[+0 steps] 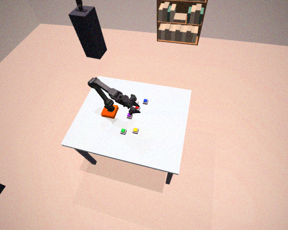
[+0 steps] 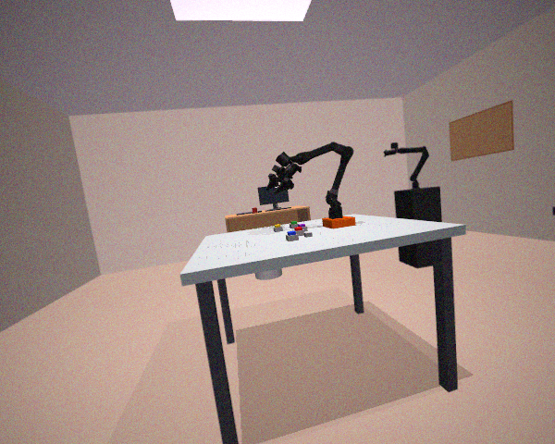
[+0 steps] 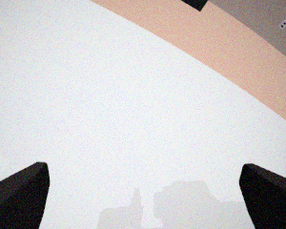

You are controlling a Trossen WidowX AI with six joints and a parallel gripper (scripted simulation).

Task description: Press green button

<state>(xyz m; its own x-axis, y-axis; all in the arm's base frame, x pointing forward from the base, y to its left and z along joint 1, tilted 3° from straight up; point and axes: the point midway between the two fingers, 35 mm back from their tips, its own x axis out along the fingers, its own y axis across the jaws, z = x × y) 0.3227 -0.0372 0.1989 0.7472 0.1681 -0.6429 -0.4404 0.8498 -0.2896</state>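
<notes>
Now: gripper tip 130 mm past the green button, 140 mm to the left of it and 200 mm above it. From my gripper tip the other things lie so: yellow button 30 mm behind, 100 mm to the right, 200 mm below; purple button 140 mm behind, 30 mm to the left, 200 mm below; red button 100 mm behind, 140 mm to the left, 200 mm below.
</notes>
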